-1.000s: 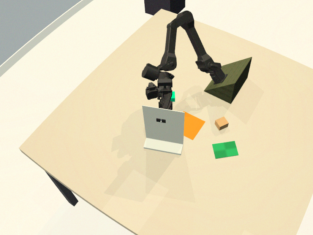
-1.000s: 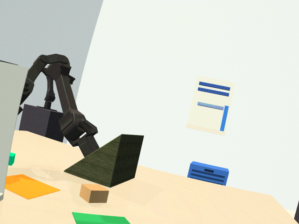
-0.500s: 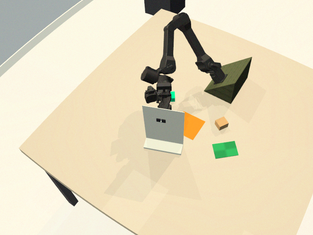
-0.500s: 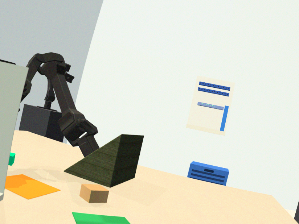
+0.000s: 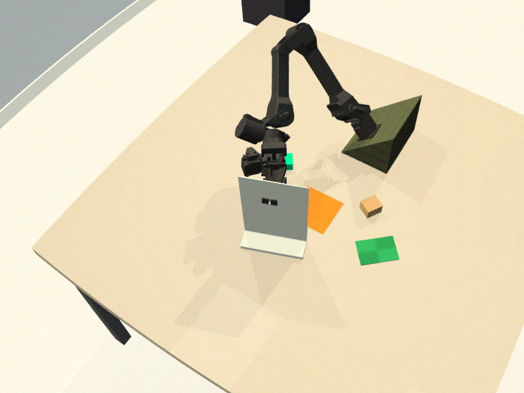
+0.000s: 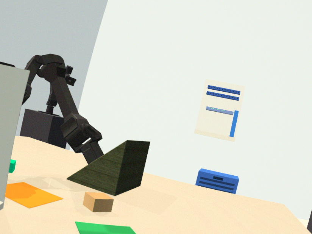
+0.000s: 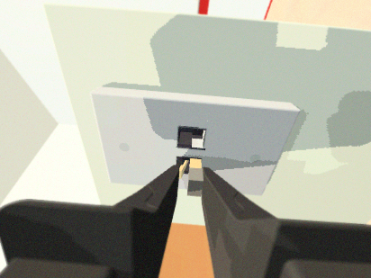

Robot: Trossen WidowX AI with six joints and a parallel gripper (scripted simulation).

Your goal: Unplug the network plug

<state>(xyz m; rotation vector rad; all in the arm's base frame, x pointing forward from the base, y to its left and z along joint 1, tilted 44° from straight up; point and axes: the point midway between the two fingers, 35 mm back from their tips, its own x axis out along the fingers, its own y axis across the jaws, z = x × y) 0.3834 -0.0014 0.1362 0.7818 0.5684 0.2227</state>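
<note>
Right now my gripper tip is 12 cm past the orange marked square, 5 cm to the right of it and 17 cm above it. The rest, counted from my gripper tip: green block: 22 cm behind, 10 cm to the right, 15 cm below; then upright panel: 3 cm ahead, 6 cm below; then network plug: right at my gripper tip.
</note>
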